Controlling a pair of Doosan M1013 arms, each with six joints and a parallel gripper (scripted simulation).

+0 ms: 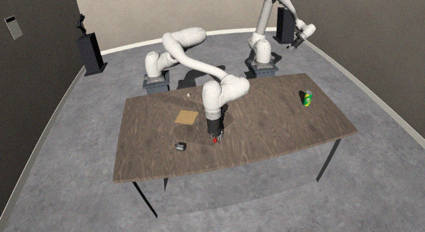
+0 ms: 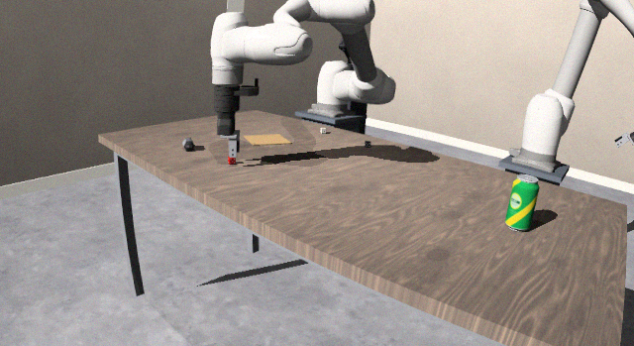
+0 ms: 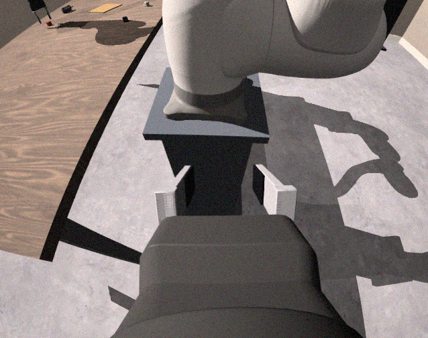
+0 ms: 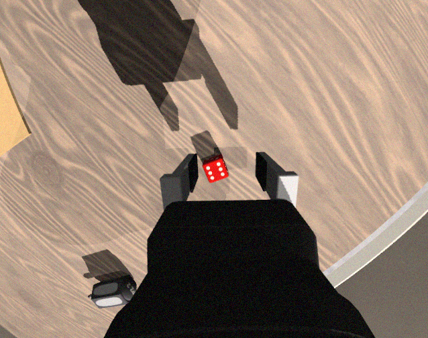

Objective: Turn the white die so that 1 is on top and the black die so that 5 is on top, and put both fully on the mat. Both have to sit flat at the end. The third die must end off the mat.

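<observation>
Right now the red die is 1 cm to the right of my right hand and 4 cm below it. Round my right hand: tan mat: 28 cm behind, 17 cm to the right, 5 cm below; then white die: 54 cm behind, 14 cm to the right, 4 cm below; then black die: 51 cm behind, 10 cm to the left, 4 cm below.
</observation>
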